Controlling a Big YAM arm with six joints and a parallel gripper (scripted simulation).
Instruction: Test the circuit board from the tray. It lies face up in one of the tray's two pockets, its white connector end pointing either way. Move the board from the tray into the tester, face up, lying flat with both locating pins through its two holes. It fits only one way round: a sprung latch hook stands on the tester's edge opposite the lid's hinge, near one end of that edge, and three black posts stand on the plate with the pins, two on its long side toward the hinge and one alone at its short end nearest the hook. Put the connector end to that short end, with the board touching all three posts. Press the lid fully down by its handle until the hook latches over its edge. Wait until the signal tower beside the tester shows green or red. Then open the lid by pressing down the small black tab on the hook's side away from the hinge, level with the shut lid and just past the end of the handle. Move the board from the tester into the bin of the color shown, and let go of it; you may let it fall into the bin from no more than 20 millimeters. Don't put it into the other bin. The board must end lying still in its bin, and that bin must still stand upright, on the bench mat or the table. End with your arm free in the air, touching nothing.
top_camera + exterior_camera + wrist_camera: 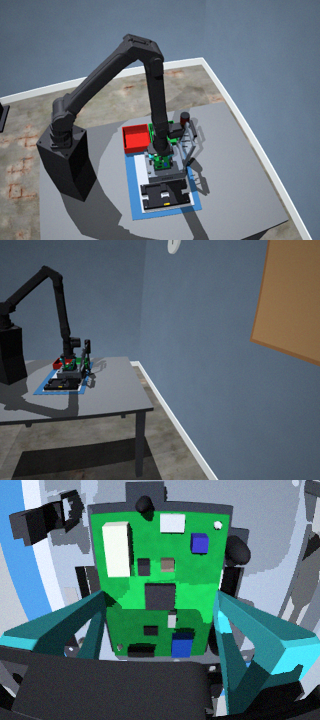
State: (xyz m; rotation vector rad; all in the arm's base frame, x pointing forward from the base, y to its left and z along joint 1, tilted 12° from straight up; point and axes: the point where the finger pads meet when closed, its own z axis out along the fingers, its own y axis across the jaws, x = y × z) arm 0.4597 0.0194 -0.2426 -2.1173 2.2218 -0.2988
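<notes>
The green circuit board lies right at my hand. The rest, counted from my hand: black latch hook: 60 mm to the left, 60 mm behind, 10 mm above; then clear lid: 120 mm ahead, 100 mm above, 10 mm to the right; then green bin: 200 mm to the left, 70 mm below, 60 mm ahead.
</notes>
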